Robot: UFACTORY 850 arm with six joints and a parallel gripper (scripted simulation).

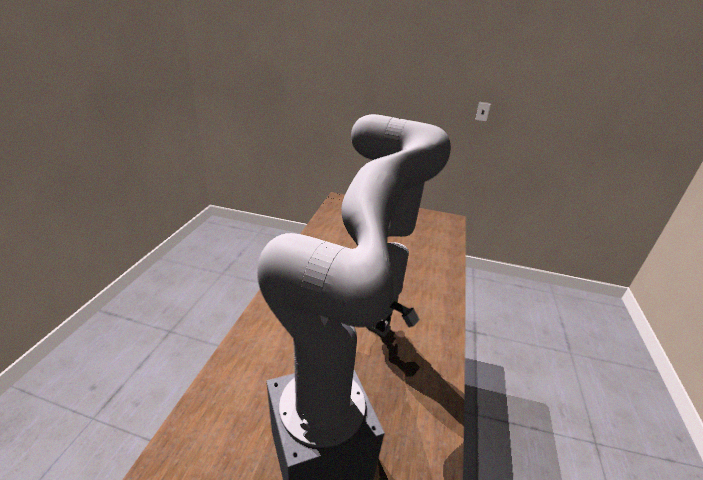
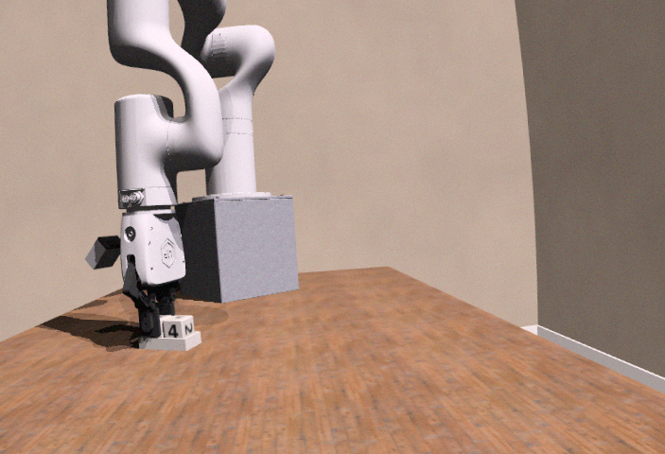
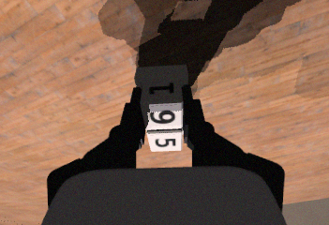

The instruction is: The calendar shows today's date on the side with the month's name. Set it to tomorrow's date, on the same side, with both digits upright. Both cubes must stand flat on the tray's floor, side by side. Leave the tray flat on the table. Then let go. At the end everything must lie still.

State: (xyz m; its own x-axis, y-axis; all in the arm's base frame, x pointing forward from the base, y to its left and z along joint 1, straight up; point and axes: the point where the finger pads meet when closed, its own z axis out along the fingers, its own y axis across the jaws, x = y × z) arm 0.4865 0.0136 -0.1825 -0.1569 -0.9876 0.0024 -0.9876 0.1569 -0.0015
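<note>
Now: hand 2 cm to the right of the white calendar tray and 3 cm above it.
</note>
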